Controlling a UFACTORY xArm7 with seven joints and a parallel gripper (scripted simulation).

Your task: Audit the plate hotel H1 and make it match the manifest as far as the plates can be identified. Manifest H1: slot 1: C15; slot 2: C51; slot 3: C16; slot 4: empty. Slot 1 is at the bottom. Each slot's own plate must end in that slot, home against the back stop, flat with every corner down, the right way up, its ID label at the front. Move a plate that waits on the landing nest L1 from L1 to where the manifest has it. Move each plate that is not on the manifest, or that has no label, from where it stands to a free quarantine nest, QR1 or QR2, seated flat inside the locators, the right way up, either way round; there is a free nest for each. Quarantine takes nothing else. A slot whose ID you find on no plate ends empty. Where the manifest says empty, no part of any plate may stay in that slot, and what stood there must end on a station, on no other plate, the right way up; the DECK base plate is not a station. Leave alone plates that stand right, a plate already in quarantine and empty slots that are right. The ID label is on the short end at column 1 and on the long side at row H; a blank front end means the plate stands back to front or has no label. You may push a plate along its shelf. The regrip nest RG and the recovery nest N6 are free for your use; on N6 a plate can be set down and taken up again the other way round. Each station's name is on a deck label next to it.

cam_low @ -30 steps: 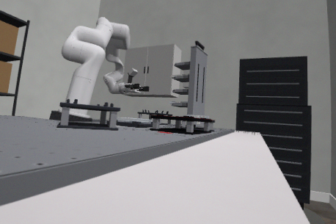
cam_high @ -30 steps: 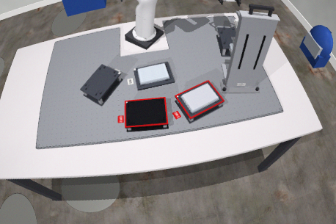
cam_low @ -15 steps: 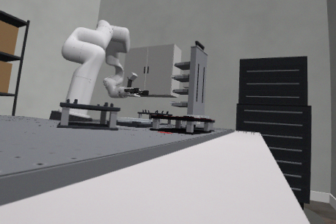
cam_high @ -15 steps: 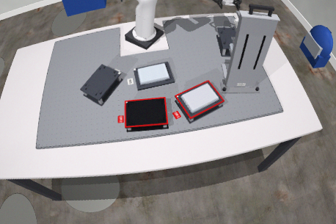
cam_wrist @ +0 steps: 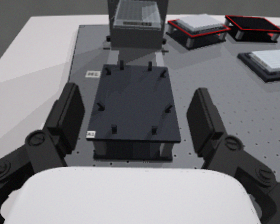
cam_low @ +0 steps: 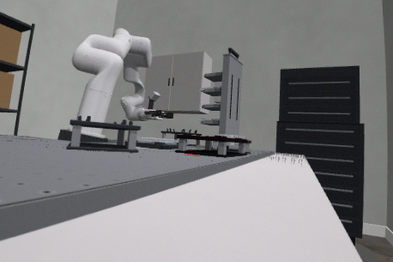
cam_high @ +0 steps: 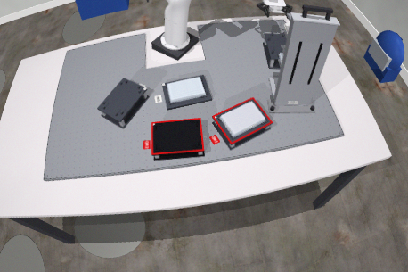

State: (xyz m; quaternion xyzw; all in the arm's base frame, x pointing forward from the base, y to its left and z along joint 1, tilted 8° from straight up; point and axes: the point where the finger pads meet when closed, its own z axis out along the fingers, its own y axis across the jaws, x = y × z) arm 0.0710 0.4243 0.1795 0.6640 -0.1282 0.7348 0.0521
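Right now the RG label is 15 cm below my hand. From my hand the other things lie so: H1 label: 25 cm ahead, 4 cm to the left, 15 cm below; white plate: 40 cm ahead, 30 cm to the right, 10 cm below; plate labelled C16: 28 cm ahead, 7 cm to the right, 11 cm above.
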